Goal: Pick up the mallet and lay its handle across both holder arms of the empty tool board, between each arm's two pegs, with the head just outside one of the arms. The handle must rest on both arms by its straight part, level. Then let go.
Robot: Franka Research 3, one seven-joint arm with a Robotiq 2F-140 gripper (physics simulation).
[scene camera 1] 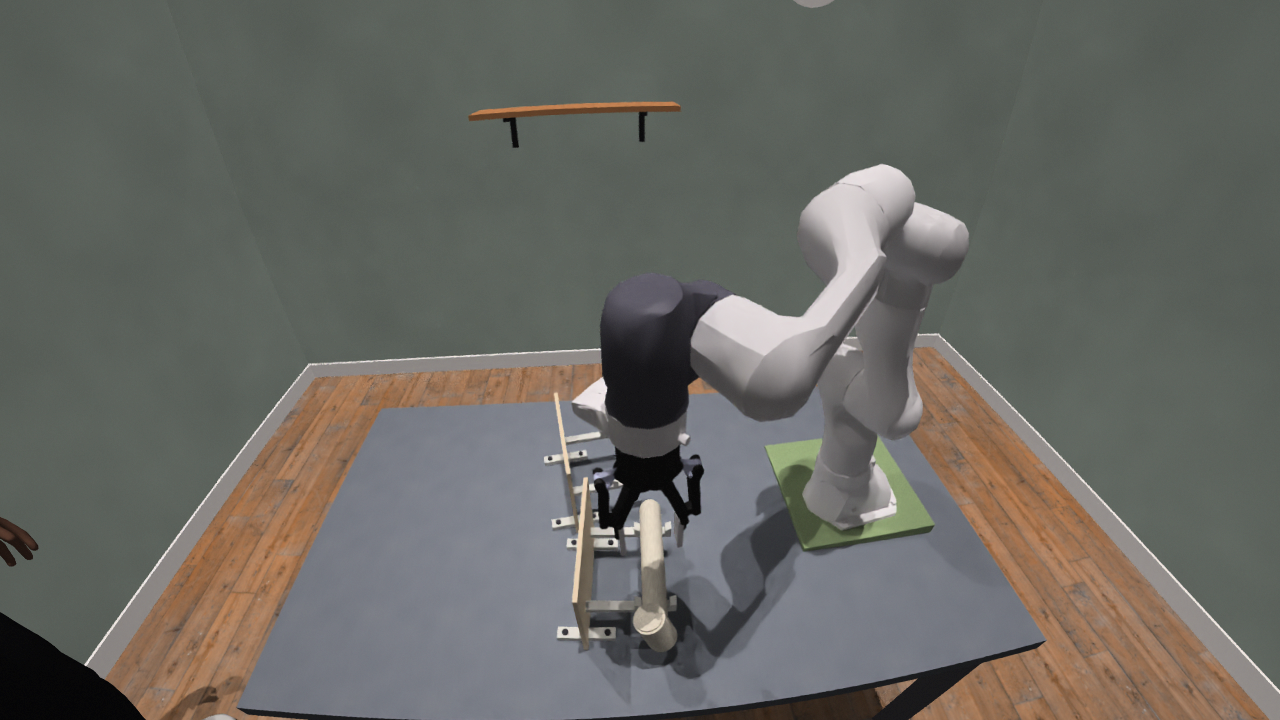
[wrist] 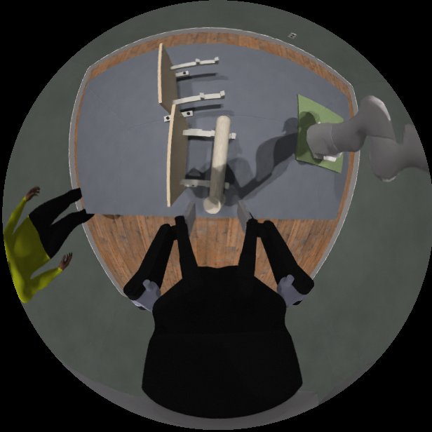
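Note:
The pale wooden mallet (scene camera 1: pixel 652 568) (wrist: pixel 220 162) lies across both holder arms of the near tool board (scene camera 1: pixel 582 573) (wrist: pixel 176 155). Its handle passes over the far arm (wrist: pixel 197 133) and the near arm (scene camera 1: pixel 615 606) (wrist: pixel 194 183), left of their outer pegs in the wrist view. Inner pegs are partly hidden, and exact contact is hard to tell. The handle looks about level. The mallet head (scene camera 1: pixel 658 629) (wrist: pixel 213 204) is just outside the near arm, toward the table's front edge. My gripper (scene camera 1: pixel 651 540) (wrist: pixel 216 207) is open and empty above the mallet, fingers on either side of the handle's line.
A second tool board (scene camera 1: pixel 561 429) (wrist: pixel 167 80) with two bare arms stands behind the near one. The robot base stands on a green plate (scene camera 1: pixel 913 528) (wrist: pixel 305 150) at the right. A person (wrist: pixel 25 245) is beyond the table, at the left. A wooden shelf (scene camera 1: pixel 574 110) hangs on the wall.

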